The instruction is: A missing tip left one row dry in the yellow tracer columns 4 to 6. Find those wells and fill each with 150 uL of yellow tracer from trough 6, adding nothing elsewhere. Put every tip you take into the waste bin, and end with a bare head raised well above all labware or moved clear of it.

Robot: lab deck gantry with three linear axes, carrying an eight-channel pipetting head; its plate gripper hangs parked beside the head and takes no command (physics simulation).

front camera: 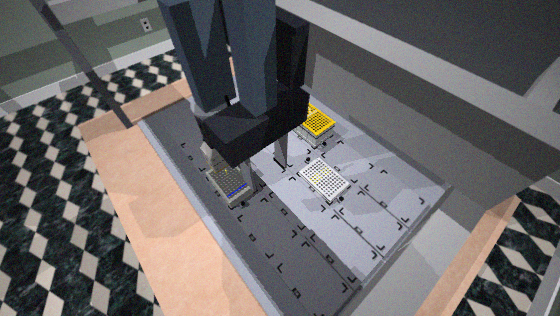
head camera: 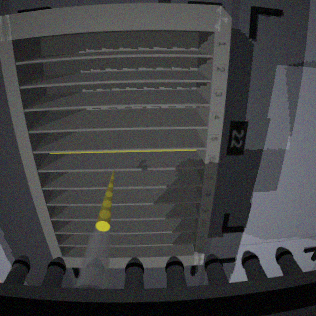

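Note:
The trough reservoir [front camera: 218,188] [head camera: 218,100] lies under the pipetting head; a yellow line of liquid [head camera: 125,151] shows in its trough 6. The head [front camera: 206,149] is mostly hidden in the front view. Its third nozzle from the left in the head view carries one clear tip [head camera: 103,226] with yellow inside; the tip's narrow end shows near the yellow line, its height unclear. The other nozzles are bare. The white well plate [front camera: 341,191] has yellow wells near its middle, too small to tell which are dry. The parked plate gripper [front camera: 267,180] is open and empty. The waste bin does not show.
The yellow tip rack [front camera: 320,122] stands behind the well plate, partly hidden by the gripper's dark body. The reservoir also has a blue-filled trough [front camera: 237,191]. The label 22 [head camera: 237,138] is beside the reservoir on the deck. A raised border runs along the deck's edge.

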